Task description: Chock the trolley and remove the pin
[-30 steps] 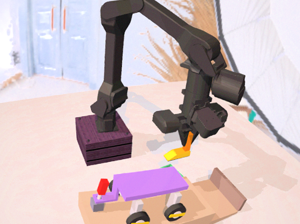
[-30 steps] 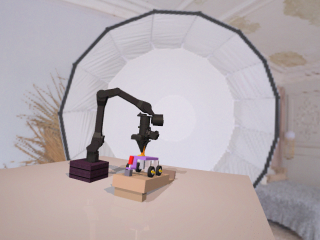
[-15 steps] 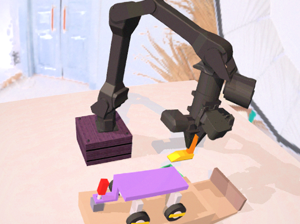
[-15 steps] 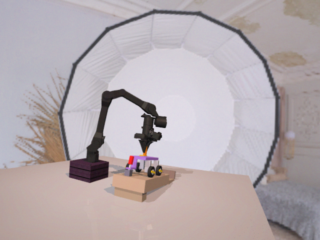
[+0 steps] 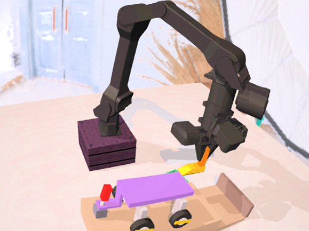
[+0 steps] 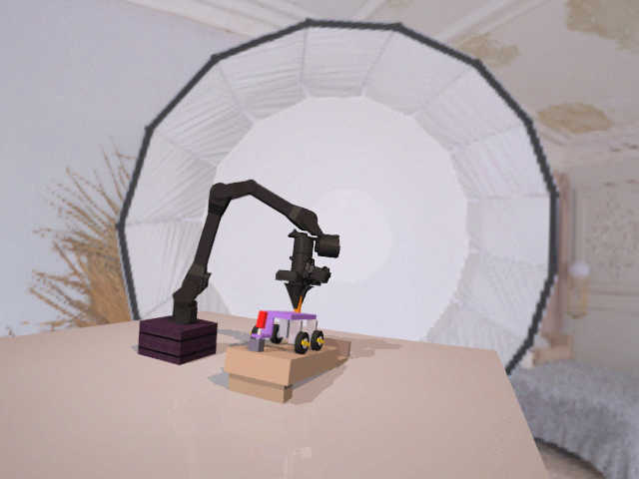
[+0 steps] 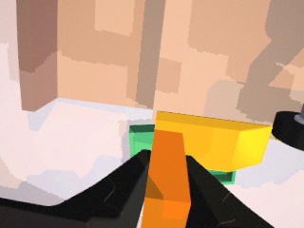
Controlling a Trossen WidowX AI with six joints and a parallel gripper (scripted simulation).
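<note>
Right now my gripper tip is 250 mm to the left of the red-headed stop pin, 60 mm short of it and 10 mm above it. The rest, counted from my gripper tip: yellow chock (20 mm to the right); purple trolley (150 mm to the right, 70 mm ahead, 30 mm below); brown end wall (120 mm below, 110 mm to the left, 40 mm ahead).
</note>
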